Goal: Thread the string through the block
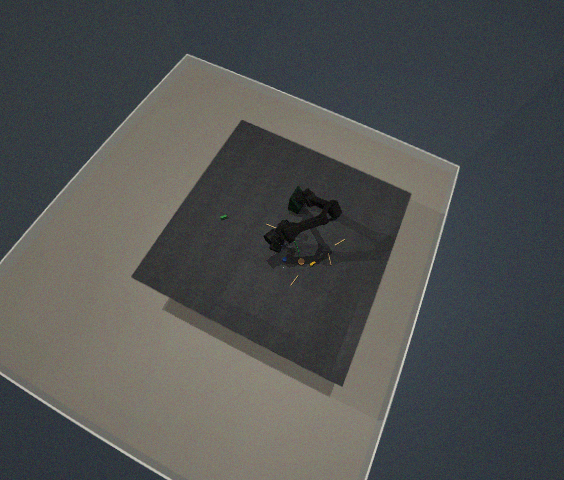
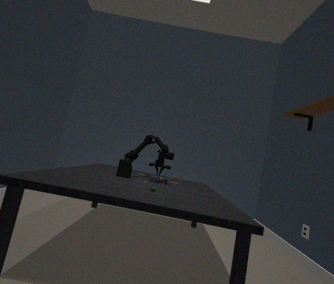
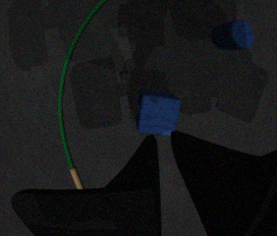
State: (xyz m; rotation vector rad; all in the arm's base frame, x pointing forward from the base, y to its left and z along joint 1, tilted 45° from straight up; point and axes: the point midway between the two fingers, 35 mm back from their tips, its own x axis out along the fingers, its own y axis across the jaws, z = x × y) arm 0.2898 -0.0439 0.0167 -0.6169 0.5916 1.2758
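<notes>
My gripper tip is 5 cm above the blue block. The rest, counted from my gripper tip: thin wooden stick (10 cm behind, 7 cm to the right, 6 cm below); then yellow piece (5 cm ahead, 22 cm to the left, 5 cm below); then round wooden button (6 cm ahead, 16 cm to the left, 5 cm below).
</notes>
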